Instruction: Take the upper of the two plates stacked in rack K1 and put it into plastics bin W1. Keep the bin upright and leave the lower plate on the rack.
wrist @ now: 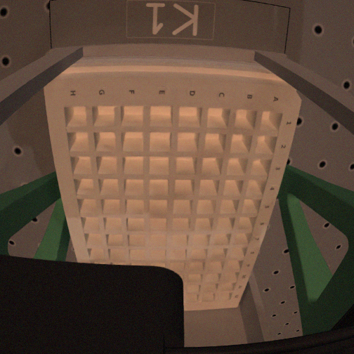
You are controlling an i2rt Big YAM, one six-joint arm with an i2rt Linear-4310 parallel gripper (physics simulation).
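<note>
The upper plate (159, 172), pale with square wells, lettered H to A along its far edge and numbered down its right side, lies in rack K1 (92, 27) in the middle of the wrist view. Its near left corner is hidden behind a black part of the arm. The lower plate cannot be clearly told apart beneath it. My gripper (177, 176) is open, with one green finger beyond the plate's left edge and the other beyond its right edge. Nothing is held between them. How high the fingertips stand relative to the plates is hard to tell. Bin W1 does not show.
Dark sloping rails of the rack flank the plate's far corners at left and right. The K1 label panel (240, 27) is at the far side. A grey surface with dark round holes (327, 145) lies around the rack. A black part (90, 305) covers the lower left.
</note>
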